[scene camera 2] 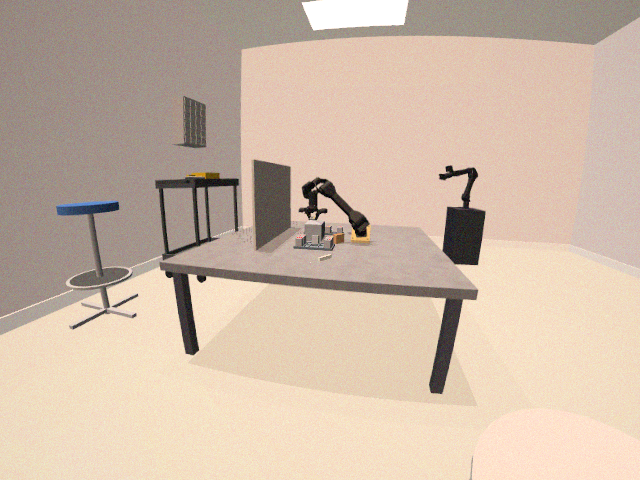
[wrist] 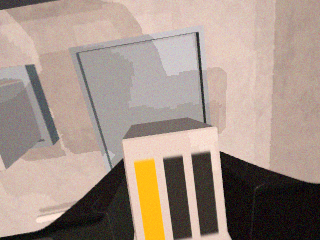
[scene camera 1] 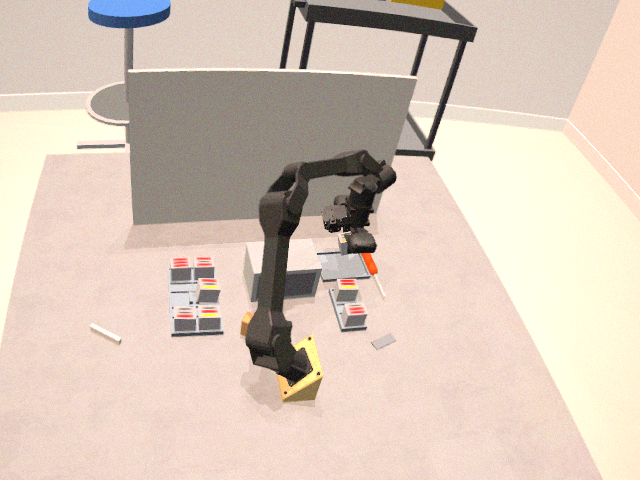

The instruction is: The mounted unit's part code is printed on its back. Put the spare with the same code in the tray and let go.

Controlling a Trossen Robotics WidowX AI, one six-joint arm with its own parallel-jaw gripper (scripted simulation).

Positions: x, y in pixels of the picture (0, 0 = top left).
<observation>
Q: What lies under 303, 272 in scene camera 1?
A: A mounted unit.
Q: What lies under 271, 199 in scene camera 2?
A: A tall grey panel.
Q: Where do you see a flat grey tray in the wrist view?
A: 160, 76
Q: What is my gripper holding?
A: A spare block.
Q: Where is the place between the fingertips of my gripper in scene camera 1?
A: At 347, 248
</observation>
